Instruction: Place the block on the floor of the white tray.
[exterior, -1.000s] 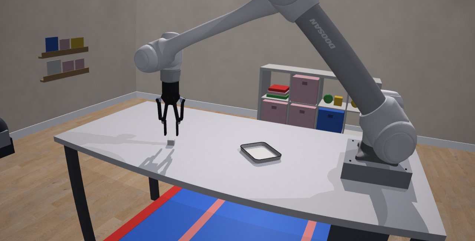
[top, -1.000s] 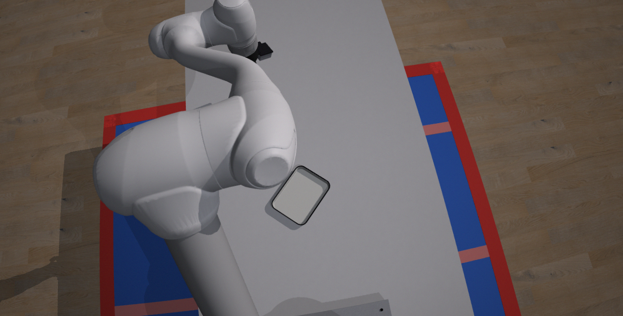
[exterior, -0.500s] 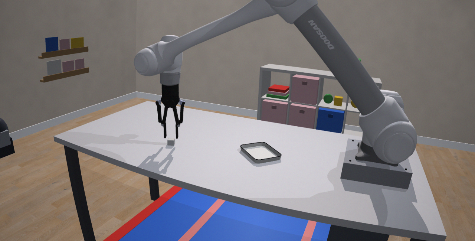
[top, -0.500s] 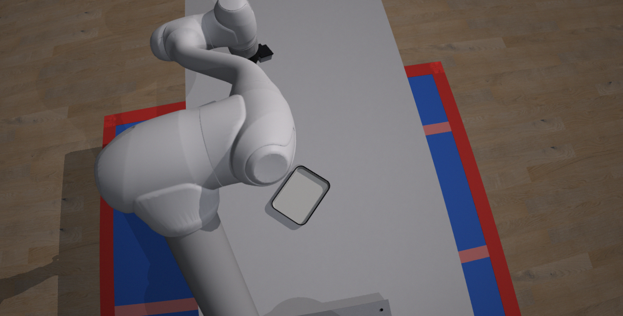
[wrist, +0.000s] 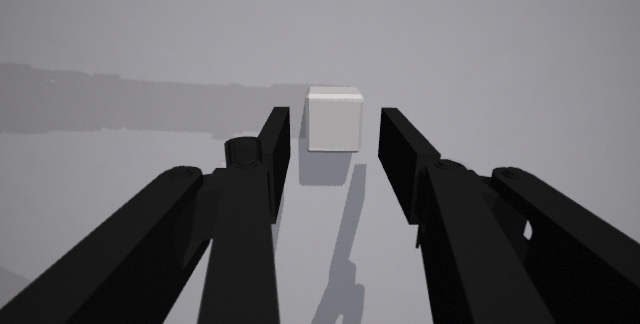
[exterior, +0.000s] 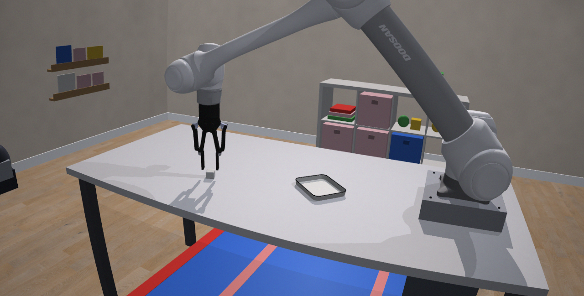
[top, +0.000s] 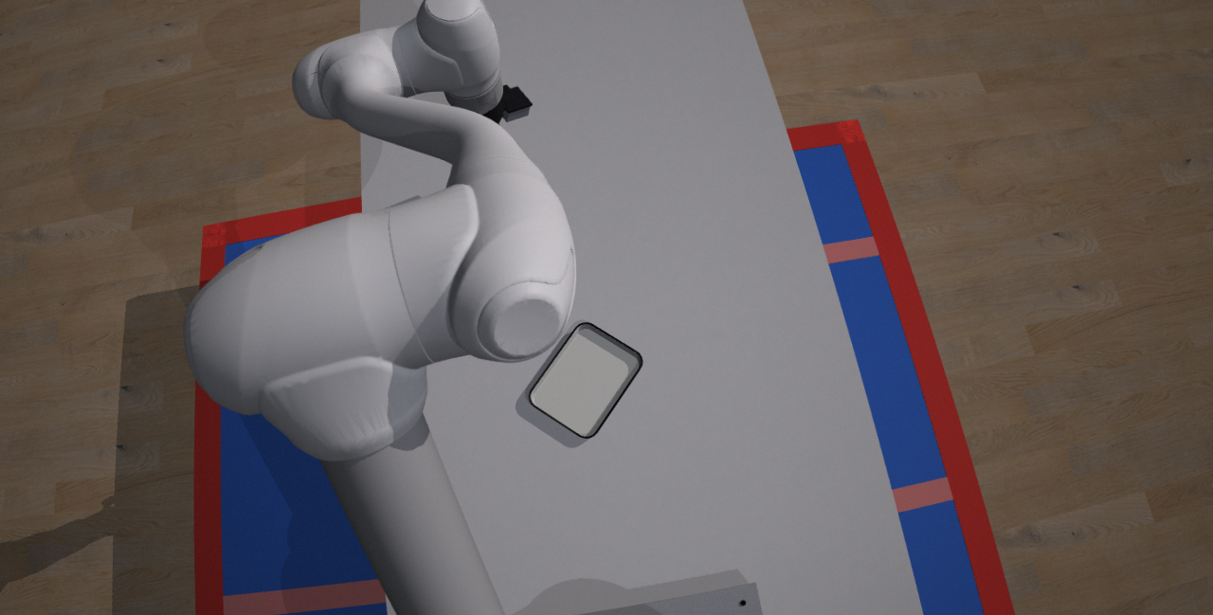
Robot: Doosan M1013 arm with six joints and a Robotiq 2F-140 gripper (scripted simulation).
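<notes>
My hand is 5 cm above the small white block. Also, from my hand: white tray 39 cm behind, 11 cm to the right, 5 cm below.
</notes>
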